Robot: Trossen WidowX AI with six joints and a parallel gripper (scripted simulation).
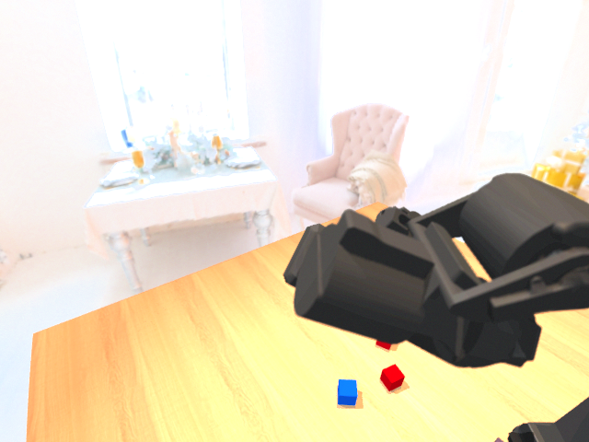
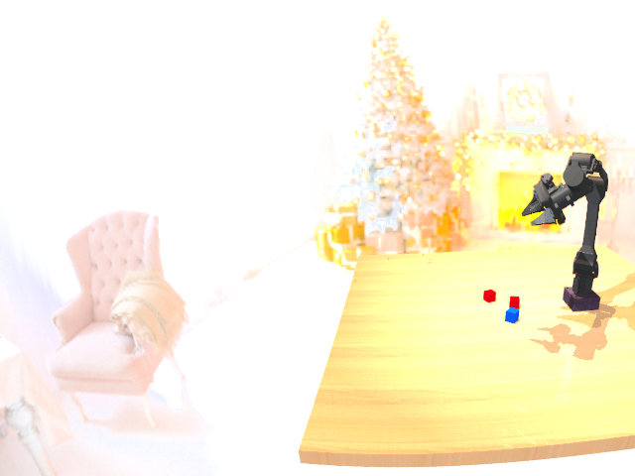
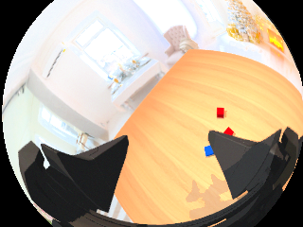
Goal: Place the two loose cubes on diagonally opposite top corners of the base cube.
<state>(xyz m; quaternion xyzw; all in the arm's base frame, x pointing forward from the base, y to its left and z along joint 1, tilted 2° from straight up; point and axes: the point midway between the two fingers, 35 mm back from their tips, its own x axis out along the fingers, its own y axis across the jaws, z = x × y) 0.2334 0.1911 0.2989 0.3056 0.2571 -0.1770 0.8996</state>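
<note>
Right now my gripper tip is 2 cm short of the blue cube, 4 cm to the left of it and 32 cm above it. Round my gripper tip: red cube 9 cm ahead, 20 cm to the right, 32 cm below.
</note>
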